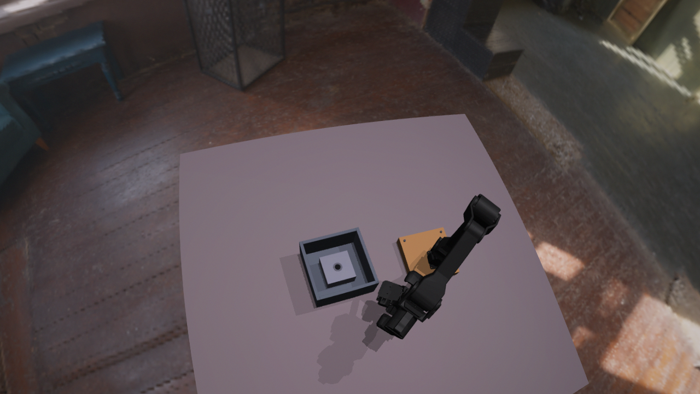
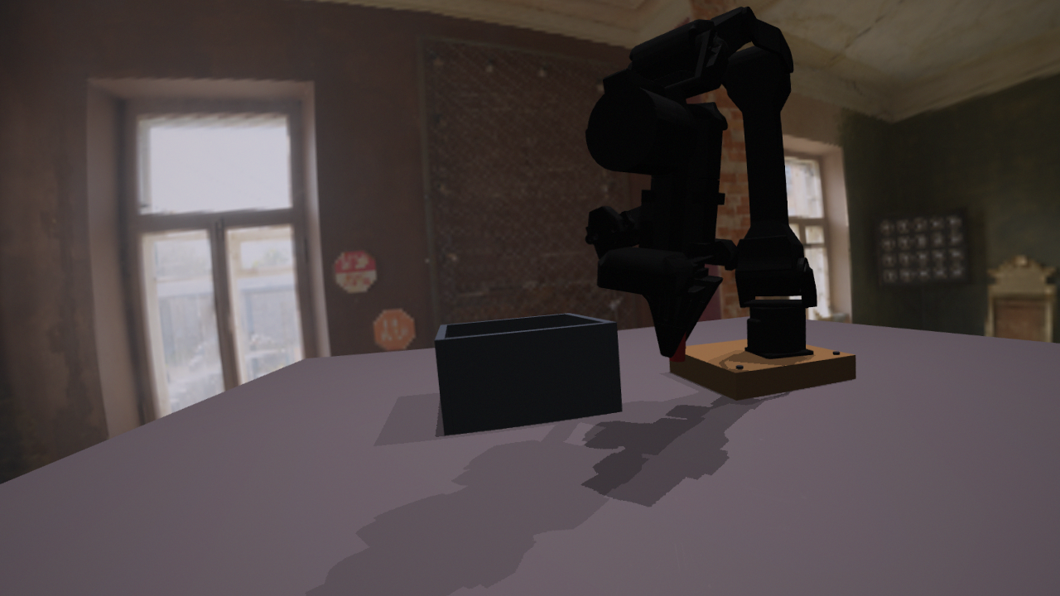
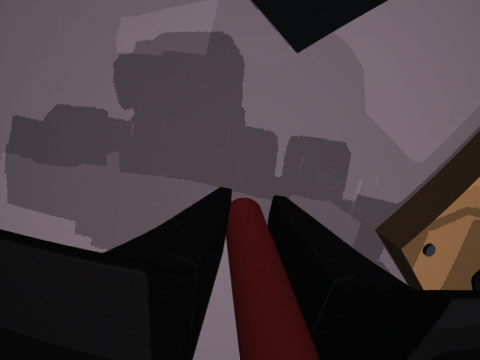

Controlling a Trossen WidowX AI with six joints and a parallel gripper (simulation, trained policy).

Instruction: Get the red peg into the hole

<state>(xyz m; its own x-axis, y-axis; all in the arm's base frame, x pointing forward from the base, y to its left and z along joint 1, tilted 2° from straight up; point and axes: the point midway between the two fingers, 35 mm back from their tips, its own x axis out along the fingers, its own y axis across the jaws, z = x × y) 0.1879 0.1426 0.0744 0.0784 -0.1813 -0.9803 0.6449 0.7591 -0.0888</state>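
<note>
Now: gripper tip 150 mm short of the grey plate, 140 mm to the left of it and 30 mm above it. From my gripper tip the other things lie so: dark box 150 mm ahead, 140 mm to the right, 40 mm below; then red peg 30 mm above, 10 mm to the left, 10 mm behind.
</note>
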